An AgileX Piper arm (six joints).
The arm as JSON. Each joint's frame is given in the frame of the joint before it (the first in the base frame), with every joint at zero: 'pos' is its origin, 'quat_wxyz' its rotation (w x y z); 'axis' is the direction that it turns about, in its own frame. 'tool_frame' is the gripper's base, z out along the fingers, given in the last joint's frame.
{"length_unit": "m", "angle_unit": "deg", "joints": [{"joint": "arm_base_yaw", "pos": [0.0, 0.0, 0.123], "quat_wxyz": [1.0, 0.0, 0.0, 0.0], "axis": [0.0, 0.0, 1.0]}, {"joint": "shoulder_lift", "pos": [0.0, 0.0, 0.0], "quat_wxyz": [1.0, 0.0, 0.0, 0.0], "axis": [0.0, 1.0, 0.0]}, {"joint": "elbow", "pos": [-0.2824, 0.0, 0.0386], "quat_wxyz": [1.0, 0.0, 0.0, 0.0], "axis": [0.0, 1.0, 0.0]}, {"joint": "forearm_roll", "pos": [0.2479, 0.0, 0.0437], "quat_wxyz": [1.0, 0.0, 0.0, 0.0], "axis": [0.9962, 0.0, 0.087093]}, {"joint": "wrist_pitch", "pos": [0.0, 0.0, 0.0], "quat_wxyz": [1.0, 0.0, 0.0, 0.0], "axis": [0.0, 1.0, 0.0]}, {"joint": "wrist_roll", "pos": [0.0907, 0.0, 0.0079], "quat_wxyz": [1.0, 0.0, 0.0, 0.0], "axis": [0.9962, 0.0, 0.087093]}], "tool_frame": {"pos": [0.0, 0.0, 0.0], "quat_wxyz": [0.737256, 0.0, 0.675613, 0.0]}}
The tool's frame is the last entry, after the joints.
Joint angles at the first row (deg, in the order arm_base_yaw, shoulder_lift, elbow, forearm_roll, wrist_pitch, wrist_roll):
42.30 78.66 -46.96 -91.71 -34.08 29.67
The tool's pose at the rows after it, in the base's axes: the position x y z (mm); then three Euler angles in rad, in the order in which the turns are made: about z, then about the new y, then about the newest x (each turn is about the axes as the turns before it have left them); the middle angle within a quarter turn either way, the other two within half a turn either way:
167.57, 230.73, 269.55, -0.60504, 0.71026, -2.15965
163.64, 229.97, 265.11, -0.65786, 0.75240, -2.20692
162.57, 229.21, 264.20, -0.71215, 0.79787, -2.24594
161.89, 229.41, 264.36, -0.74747, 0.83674, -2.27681
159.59, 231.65, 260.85, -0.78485, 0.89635, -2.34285
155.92, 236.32, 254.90, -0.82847, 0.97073, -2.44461
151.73, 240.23, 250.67, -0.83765, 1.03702, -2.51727
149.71, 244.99, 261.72, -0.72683, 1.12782, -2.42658
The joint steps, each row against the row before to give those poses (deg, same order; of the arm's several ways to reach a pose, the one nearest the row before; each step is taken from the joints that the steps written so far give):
2.34 -0.09 1.69 0.00 3.39 2.30
0.62 -0.26 1.05 0.00 0.57 3.13
0.10 -0.20 0.35 0.00 0.20 3.39
0.00 0.00 0.00 0.00 -0.46 2.60
0.00 0.81 0.11 0.12 -2.37 2.87
0.12 1.66 0.00 0.37 -4.05 2.79
0.01 1.49 0.10 1.22 -4.63 0.61
0.00 0.18 -0.94 4.99 -4.37 -2.21

